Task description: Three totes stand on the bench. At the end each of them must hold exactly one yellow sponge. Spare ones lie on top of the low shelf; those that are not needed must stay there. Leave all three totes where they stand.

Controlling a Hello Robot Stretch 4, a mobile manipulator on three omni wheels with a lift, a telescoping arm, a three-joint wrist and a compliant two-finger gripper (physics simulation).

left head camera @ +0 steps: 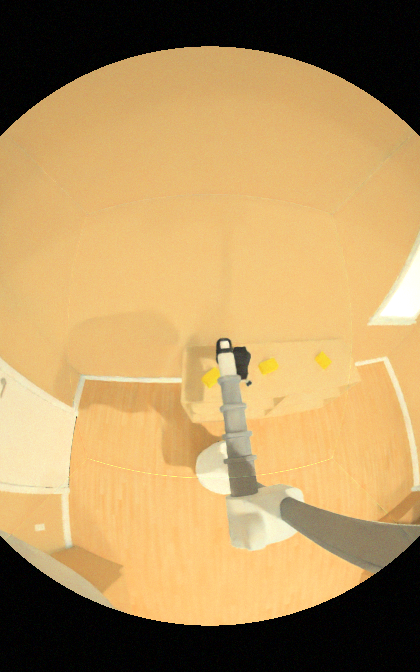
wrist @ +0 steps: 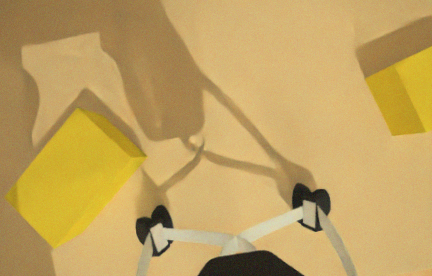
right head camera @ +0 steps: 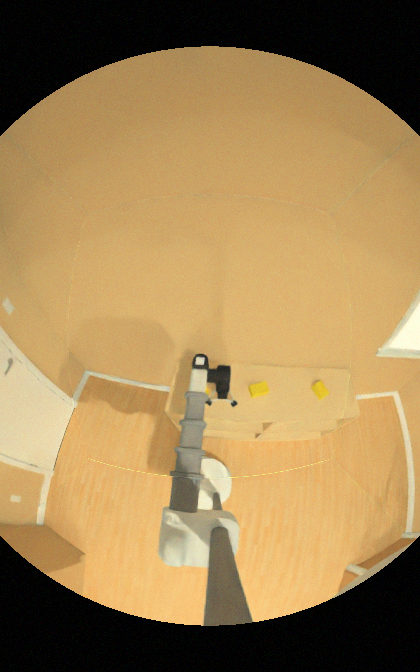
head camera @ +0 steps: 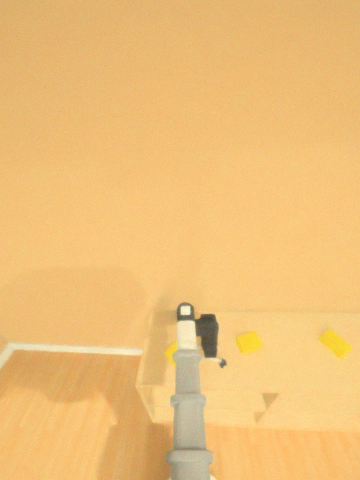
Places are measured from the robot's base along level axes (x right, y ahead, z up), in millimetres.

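Pixels of known places: gripper, fingertip midpoint: (wrist: 231, 210) (head camera: 206, 365).
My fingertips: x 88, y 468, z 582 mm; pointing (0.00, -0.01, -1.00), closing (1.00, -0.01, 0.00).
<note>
Ahead of a thing's pixels: the offset from my fingertips to its top centre. Level surfaces: height alone.
The low shelf @[dz +0 mm] (head camera: 290, 372) (left head camera: 295, 382) (right head camera: 290, 406) (wrist: 270, 75) stands against the wall. On its top lie three yellow sponges: a left one @[dx -129, dy +55, dz +45 mm] (head camera: 171, 353) (left head camera: 211, 377) (wrist: 75, 180), partly hidden by the arm in the head view; a middle one @[dx +207, dy +87, dz +45 mm] (head camera: 249, 342) (left head camera: 268, 366) (right head camera: 259, 389) (wrist: 410, 100); and a right one @[dx +608, dy +70, dz +45 mm] (head camera: 336, 343) (left head camera: 323, 360) (right head camera: 320, 389). My gripper (right head camera: 221, 402) (wrist: 231, 210) is open and empty, above the shelf top. In the wrist view the left sponge is beyond and left of the left fingertip; the middle one is cut by the right edge. The totes and bench do not show.
The extended arm (head camera: 187, 425) (left head camera: 236, 425) (right head camera: 191, 435) reaches over the shelf's left part. The white round base (left head camera: 212, 470) (right head camera: 216, 482) is on the floor in front of the shelf. A white door (left head camera: 35, 440) (right head camera: 30, 415) is at the left. The wall rises directly behind the shelf.
</note>
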